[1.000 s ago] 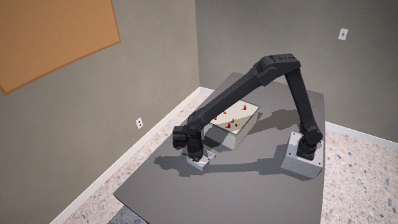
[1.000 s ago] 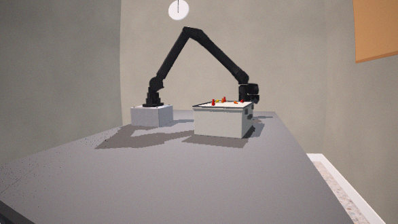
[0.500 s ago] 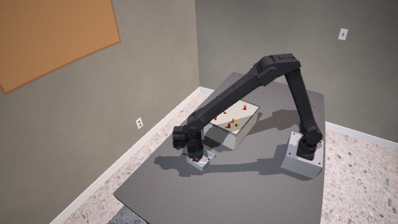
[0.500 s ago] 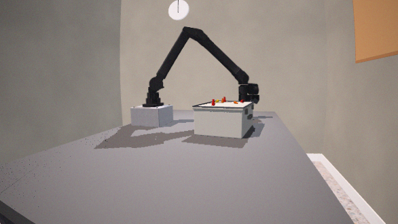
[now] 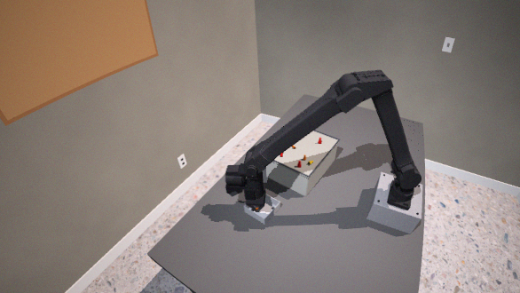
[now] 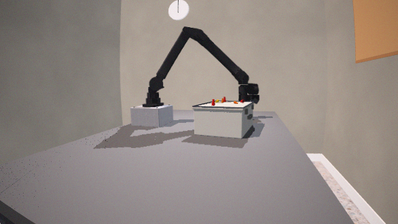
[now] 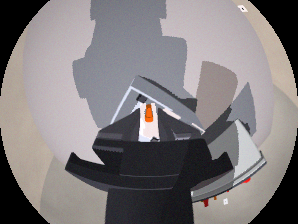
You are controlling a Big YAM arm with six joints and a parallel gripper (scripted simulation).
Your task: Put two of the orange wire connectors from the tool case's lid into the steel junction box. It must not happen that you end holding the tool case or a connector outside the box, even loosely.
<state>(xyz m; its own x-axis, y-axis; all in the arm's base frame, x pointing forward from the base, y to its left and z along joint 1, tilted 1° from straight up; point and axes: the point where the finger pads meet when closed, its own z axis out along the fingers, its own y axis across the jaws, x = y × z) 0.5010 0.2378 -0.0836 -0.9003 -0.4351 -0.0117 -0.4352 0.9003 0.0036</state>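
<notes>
Now: hand 2 cm past the steel junction box, 1 cm to the left of it and 1 cm above it. Round my hand: tool case (31 cm to the right, 8 cm above, 5 cm behind).
</notes>
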